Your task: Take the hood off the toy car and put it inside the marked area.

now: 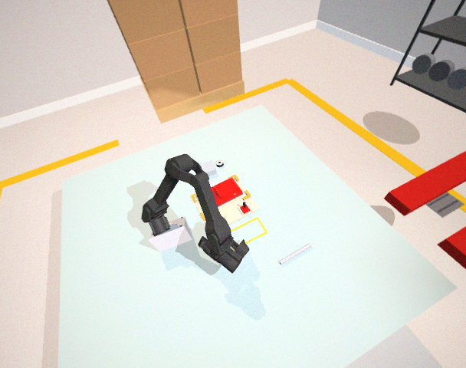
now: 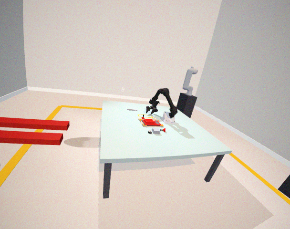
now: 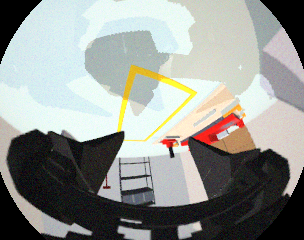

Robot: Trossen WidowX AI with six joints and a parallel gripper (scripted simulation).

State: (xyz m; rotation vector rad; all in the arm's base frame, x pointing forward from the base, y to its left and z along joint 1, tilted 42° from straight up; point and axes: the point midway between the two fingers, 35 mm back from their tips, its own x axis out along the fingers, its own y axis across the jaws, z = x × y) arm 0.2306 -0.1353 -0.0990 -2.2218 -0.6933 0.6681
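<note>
Now: the red hood 220 mm to the left of my gripper tip and 90 mm ahead of it. From my gripper tip the other things lie so: thin grey bar: 200 mm to the right, 150 mm ahead, 30 mm below.
</note>
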